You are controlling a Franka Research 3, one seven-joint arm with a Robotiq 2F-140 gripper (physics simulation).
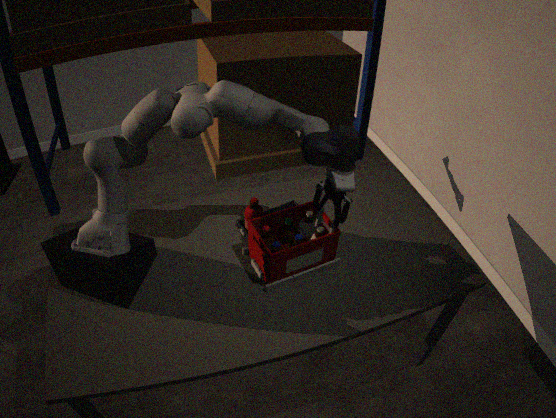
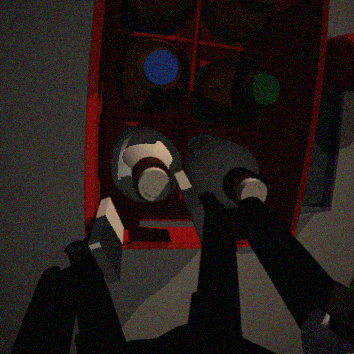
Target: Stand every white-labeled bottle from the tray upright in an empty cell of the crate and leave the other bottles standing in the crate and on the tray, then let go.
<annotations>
My gripper shows in image 1 and in image 2. One and the same spot on my gripper: (image 2: 312, 297) is (image 1: 318, 190).
</annotations>
